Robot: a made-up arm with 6 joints.
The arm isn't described. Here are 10 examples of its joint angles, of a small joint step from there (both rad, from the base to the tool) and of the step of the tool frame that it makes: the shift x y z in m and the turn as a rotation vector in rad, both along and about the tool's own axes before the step.
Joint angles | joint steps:
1: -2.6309 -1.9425 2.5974 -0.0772 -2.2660 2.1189 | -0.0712 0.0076 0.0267 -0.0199 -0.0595 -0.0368
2: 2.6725 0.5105 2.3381 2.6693 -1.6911 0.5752 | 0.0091 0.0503 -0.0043 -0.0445 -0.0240 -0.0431
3: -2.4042 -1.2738 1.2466 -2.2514 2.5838 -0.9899 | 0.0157 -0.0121 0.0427 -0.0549 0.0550 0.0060
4: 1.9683 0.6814 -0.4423 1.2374 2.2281 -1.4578 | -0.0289 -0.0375 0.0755 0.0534 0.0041 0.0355
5: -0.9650 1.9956 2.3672 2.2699 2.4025 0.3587 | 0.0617 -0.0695 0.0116 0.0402 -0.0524 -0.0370
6: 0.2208 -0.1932 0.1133 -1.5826 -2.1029 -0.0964 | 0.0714 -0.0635 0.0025 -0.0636 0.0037 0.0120
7: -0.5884 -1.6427 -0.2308 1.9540 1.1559 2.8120 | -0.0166 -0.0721 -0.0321 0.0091 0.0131 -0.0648
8: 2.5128 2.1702 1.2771 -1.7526 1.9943 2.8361 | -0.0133 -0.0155 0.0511 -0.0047 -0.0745 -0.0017
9: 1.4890 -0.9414 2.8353 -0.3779 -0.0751 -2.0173 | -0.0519 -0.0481 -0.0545 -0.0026 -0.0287 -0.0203
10: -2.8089 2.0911 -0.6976 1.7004 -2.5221 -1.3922 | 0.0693 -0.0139 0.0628 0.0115 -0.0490 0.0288
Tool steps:
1: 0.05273 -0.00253 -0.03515 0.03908 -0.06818 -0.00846
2: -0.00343 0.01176 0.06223 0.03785 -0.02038 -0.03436
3: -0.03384 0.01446 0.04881 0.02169 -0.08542 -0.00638
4: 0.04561 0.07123 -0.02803 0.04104 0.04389 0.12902
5: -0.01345 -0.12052 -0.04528 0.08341 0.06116 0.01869
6: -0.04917 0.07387 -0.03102 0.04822 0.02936 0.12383
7: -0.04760 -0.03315 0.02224 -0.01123 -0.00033 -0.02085
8: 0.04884 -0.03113 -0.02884 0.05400 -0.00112 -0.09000
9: -0.04001 -0.04097 -0.05615 -0.07640 0.00319 -0.02707
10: 0.04297 0.01156 -0.04023 -0.13277 0.01249 0.01088
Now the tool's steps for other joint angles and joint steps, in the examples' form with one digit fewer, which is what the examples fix.
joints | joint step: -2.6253 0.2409 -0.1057 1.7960 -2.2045 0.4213 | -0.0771 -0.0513 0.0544 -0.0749 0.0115 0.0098
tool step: -0.0343 -0.0017 -0.1320 0.1277 0.0849 -0.0182
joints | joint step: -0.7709 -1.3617 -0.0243 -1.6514 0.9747 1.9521 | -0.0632 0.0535 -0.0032 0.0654 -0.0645 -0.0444
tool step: -0.0433 0.0189 0.0034 0.0669 -0.0872 0.0213
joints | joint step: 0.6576 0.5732 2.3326 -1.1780 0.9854 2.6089 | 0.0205 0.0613 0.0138 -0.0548 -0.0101 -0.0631
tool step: -0.0271 -0.0031 0.0904 0.0461 0.0860 -0.0568
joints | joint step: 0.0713 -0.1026 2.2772 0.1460 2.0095 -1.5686 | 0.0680 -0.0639 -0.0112 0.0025 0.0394 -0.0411
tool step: 0.0451 0.0110 -0.0629 0.0885 0.0158 0.0071
